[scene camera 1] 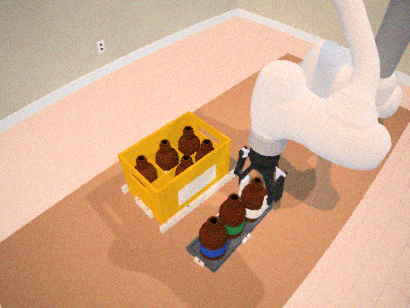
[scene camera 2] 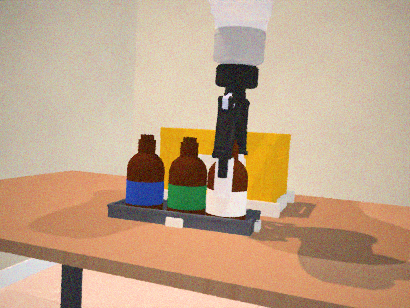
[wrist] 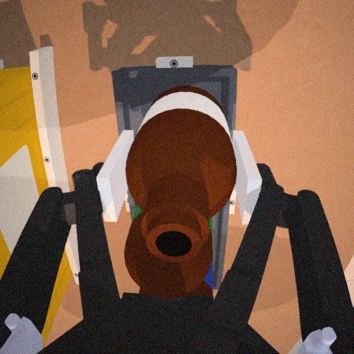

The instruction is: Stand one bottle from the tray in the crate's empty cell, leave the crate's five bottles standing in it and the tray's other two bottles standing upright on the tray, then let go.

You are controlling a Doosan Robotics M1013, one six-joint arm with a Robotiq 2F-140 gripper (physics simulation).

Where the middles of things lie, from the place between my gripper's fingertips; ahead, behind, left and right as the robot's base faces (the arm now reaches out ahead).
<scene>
Right now my hand is 8 cm short of the green-label bottle (scene camera 2: 187,185) and 2 cm below it. Round my hand: pale crate rail (wrist: 41,59): 10 cm ahead, 13 cm to the right, 5 cm below.
</scene>
